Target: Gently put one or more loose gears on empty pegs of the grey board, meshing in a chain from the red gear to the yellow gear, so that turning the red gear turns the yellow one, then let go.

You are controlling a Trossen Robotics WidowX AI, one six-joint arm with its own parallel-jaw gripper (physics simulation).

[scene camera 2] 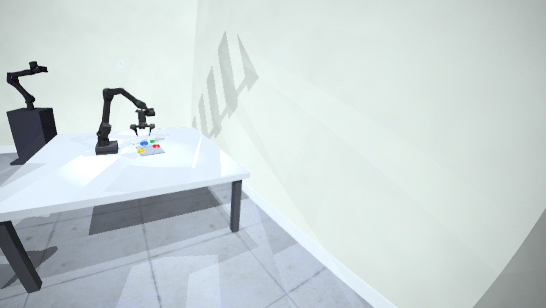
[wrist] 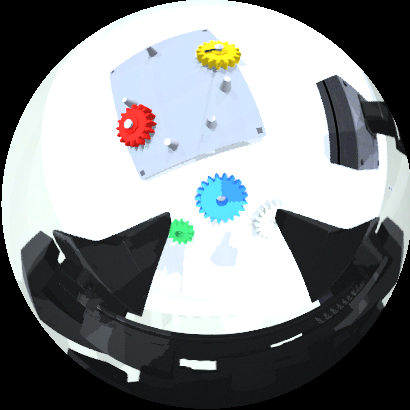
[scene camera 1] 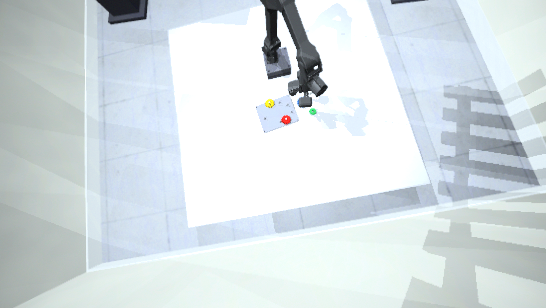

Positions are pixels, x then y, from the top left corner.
Labels:
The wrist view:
my gripper: 224, 215
white gear: 264, 224, on the table
blue gear: 234, 193, on the table
grey board: 181, 93
yellow gear: 229, 55

